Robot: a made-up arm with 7 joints. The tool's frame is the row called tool. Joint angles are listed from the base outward.
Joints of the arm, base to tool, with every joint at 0 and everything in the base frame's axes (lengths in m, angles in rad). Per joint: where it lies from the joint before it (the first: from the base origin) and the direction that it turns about. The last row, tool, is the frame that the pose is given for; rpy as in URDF.
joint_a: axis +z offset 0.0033 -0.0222 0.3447
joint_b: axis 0 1 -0.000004 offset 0.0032 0.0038 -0.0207
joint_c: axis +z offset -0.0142 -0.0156 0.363
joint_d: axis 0 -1 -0.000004 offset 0.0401 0.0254 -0.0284
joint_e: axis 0 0.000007 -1 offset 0.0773 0.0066 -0.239
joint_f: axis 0 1 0.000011 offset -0.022 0.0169 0.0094
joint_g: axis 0 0.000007 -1 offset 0.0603 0.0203 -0.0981
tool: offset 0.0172 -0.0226 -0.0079 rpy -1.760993 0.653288 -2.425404
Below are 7 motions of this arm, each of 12 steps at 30 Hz.
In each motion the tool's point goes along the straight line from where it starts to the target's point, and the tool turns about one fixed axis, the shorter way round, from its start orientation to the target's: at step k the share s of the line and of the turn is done. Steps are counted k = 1, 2, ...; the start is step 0. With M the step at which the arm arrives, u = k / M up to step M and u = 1 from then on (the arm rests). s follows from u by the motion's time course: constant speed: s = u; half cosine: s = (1 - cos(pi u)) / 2; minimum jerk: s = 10 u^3 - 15 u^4 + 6 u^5.
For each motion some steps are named. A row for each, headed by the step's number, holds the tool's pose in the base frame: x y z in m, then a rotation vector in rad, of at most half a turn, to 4 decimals.
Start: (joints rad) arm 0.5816 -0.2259 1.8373 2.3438 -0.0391 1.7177 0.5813
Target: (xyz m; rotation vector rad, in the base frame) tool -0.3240 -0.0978 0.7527 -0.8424 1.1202 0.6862
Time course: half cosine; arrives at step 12
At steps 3, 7, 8, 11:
3: -0.3206 0.0382 0.7669 -0.9349 0.9845 0.6063
7: -0.3225 -0.0388 0.7589 -0.8833 1.0616 0.6517
8: -0.3230 -0.0580 0.7569 -0.8701 1.0807 0.6630
11: -0.3239 -0.0951 0.7530 -0.8443 1.1175 0.6846

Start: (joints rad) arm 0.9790 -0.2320 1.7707 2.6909 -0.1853 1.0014 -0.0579
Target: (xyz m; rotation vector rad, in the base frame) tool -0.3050 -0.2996 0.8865 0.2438 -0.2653 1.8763
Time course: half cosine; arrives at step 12
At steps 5, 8, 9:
5: -0.2783 -0.1874 0.9215 0.0120 0.1558 1.8067
8: -0.2944 -0.2551 0.9004 0.1513 -0.0967 1.8558
9: -0.2988 -0.2735 0.8947 0.1896 -0.1663 1.8655

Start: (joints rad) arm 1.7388 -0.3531 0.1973 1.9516 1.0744 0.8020 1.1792
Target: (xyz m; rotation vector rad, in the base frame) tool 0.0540 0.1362 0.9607 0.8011 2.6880 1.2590
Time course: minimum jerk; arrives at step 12
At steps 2, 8, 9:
2: -0.1513 0.0544 0.9076 -0.5244 2.8313 0.9287
8: 0.0093 0.1184 0.9492 0.5136 2.7676 1.2059
9: 0.0320 0.1274 0.9550 0.6598 2.7306 1.2342

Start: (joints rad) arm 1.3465 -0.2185 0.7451 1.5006 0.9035 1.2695 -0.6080
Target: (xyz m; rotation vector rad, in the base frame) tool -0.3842 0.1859 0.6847 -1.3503 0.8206 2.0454
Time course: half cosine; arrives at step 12
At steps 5, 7, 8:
5: -0.3357 0.1688 0.6978 -1.3791 0.8688 1.6551
7: -0.3556 0.1758 0.6924 -1.3716 0.8521 1.8152
8: -0.3649 0.1791 0.6899 -1.3660 0.8428 1.8900

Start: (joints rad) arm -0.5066 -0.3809 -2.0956 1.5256 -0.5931 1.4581 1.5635
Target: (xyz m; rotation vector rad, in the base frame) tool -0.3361 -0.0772 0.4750 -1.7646 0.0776 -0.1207
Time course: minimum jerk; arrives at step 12
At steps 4, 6, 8, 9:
4: -0.3675 -0.1171 0.5096 -1.4493 0.4961 0.3914
6: -0.3560 -0.1025 0.4969 -1.5779 0.3479 0.2080
8: -0.3444 -0.0878 0.4842 -1.6918 0.1933 0.0191
9: -0.3402 -0.0824 0.4795 -1.7297 0.1350 -0.0514

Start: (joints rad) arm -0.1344 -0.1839 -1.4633 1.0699 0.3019 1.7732 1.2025
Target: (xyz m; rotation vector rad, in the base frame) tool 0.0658 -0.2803 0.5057 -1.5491 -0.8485 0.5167
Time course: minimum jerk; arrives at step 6
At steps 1, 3, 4, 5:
1: 0.0373 -0.2695 0.5098 -1.5738 -1.0520 0.5607
3: 0.0510 -0.2747 0.5078 -1.5631 -0.9536 0.5397
4: 0.0596 -0.2780 0.5066 -1.5553 -0.8925 0.5264
5: 0.0648 -0.2799 0.5059 -1.5502 -0.8559 0.5183

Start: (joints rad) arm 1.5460 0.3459 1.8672 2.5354 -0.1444 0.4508 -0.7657
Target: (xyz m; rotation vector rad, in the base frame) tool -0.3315 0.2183 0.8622 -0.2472 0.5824 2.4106
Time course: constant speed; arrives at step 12
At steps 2, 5, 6, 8, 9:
2: -0.1663 0.1143 0.9843 0.2249 0.5326 2.2991
5: -0.2159 0.1455 0.9476 0.0860 0.5490 2.3394
6: -0.2324 0.1559 0.9354 0.0391 0.5542 2.3516
8: -0.2654 0.1767 0.9110 -0.0553 0.5642 2.3739
9: -0.2820 0.1871 0.8988 -0.1029 0.5690 2.3841

